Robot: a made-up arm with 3 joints. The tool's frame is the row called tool.
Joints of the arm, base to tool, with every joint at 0 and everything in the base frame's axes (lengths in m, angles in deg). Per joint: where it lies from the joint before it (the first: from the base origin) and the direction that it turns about. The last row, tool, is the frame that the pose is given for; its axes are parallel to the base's.
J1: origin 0 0 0.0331 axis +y
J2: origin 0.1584 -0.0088 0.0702 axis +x
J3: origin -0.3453 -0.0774 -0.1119 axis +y
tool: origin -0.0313 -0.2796 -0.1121
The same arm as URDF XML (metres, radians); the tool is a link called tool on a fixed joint. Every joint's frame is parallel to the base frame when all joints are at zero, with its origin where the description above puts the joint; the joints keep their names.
<robot name="arm">
  <joint name="J1" type="continuous">
    <parent link="base"/>
    <child link="link1"/>
    <origin xyz="0.0000 0.0000 0.0331"/>
    <axis xyz="0 1 0"/>
  </joint>
  <joint name="J2" type="continuous">
    <parent link="link1"/>
    <child link="link2"/>
    <origin xyz="0.1584 -0.0088 0.0702"/>
    <axis xyz="1 0 0"/>
  </joint>
  <joint name="J3" type="continuous">
    <parent link="link2"/>
    <child link="link3"/>
    <origin xyz="-0.3453 -0.0774 -0.1119"/>
    <axis xyz="0 1 0"/>
  </joint>
  <joint name="tool_fixed" type="fixed">
    <parent link="link3"/>
    <child link="tool"/>
    <origin xyz="-0.0313 -0.2796 -0.1121"/>
  </joint>
  <link name="base"/>
  <link name="link1"/>
  <link name="link2"/>
  <link name="link3"/>
  <link name="tool"/>
</robot>

